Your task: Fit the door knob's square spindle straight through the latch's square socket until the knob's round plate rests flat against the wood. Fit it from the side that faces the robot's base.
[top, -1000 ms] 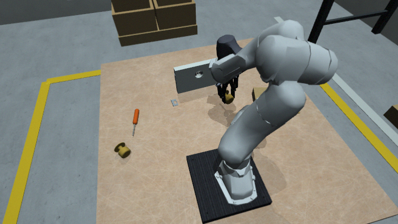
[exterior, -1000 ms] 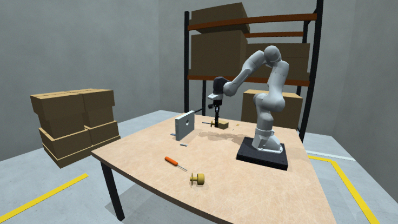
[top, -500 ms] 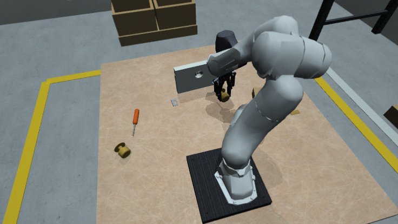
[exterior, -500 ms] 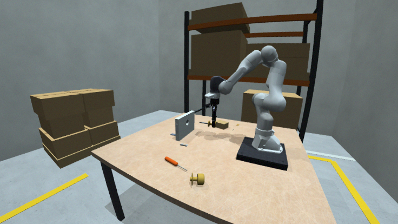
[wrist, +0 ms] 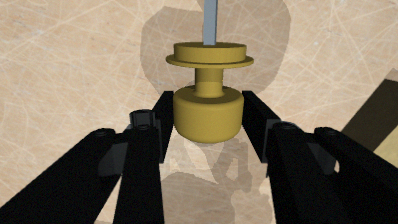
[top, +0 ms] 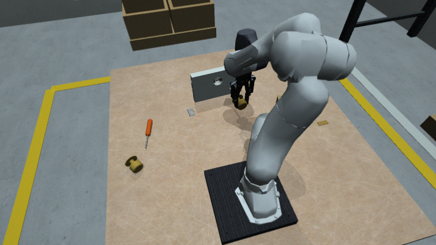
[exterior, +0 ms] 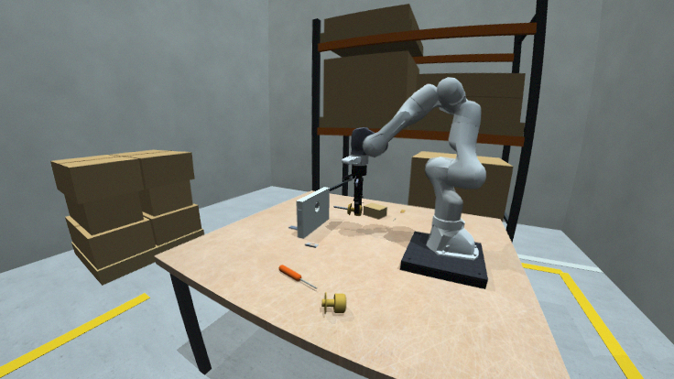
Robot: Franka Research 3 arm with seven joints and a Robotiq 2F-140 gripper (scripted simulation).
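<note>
My hand is 21 cm short of the grey door panel, 8 cm to the right of it and 3 cm above it. From my hand the other things lie so: tan block (27 cm to the right, 11 cm below); brass knob (19 cm behind, 58 cm to the left, 11 cm below); orange screwdriver (52 cm to the left, 13 cm below).
</note>
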